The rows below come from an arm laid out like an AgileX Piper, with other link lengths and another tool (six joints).
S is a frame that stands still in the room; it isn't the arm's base.
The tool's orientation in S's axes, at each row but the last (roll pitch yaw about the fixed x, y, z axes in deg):
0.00 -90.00 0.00
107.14 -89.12 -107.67
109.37 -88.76 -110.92
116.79 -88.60 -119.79
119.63 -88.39 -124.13
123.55 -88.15 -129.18
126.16 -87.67 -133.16
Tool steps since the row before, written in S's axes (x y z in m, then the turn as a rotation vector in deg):
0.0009 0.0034 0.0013 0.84 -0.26 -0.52
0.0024 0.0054 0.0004 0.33 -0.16 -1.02
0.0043 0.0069 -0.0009 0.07 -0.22 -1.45
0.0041 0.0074 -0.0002 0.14 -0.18 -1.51
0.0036 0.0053 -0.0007 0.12 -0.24 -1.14
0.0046 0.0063 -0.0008 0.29 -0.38 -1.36
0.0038 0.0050 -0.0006 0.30 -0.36 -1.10
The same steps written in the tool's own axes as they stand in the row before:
0.0013 0.0034 -0.0009 -0.52 -0.26 -0.84
0.0003 0.0054 -0.0024 -1.02 -0.17 -0.33
-0.0011 0.0070 -0.0041 -1.45 -0.25 -0.07
-0.0004 0.0076 -0.0037 -1.51 -0.21 -0.13
-0.0009 0.0055 -0.0032 -1.14 -0.26 -0.12
-0.0011 0.0067 -0.0039 -1.36 -0.39 -0.30
-0.0009 0.0054 -0.0031 -1.10 -0.36 -0.32

